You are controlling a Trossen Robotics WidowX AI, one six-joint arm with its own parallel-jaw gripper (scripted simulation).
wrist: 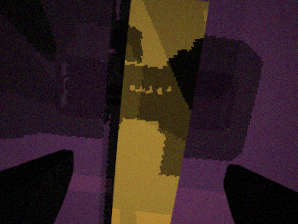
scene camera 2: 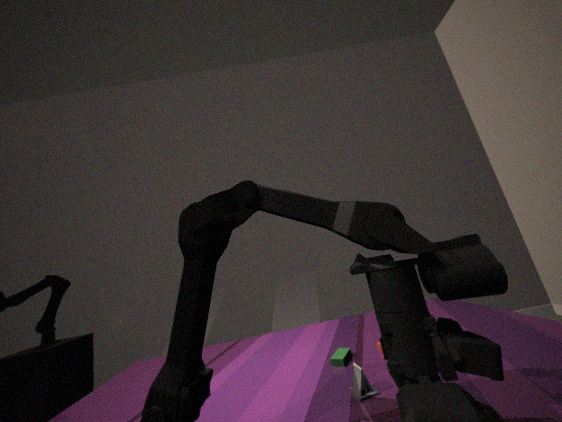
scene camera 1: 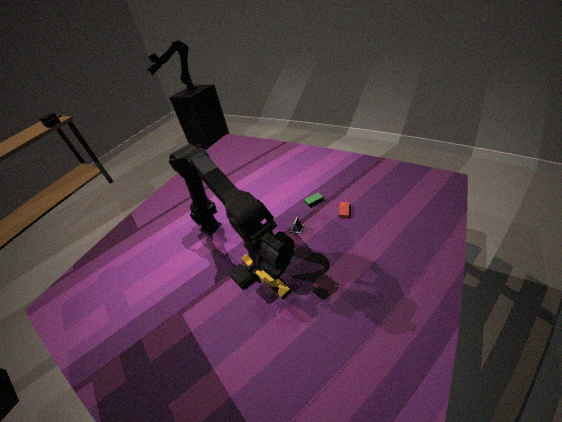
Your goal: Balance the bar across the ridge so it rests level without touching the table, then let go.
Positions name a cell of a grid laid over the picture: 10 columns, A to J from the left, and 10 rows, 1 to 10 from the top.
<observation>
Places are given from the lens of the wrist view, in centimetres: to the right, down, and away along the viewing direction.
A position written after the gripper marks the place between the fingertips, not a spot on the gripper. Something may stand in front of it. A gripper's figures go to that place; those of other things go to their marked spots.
gripper (wrist: F8): 0, 2, 9
yellow bar (wrist: F3): 1, -2, 10
</observation>
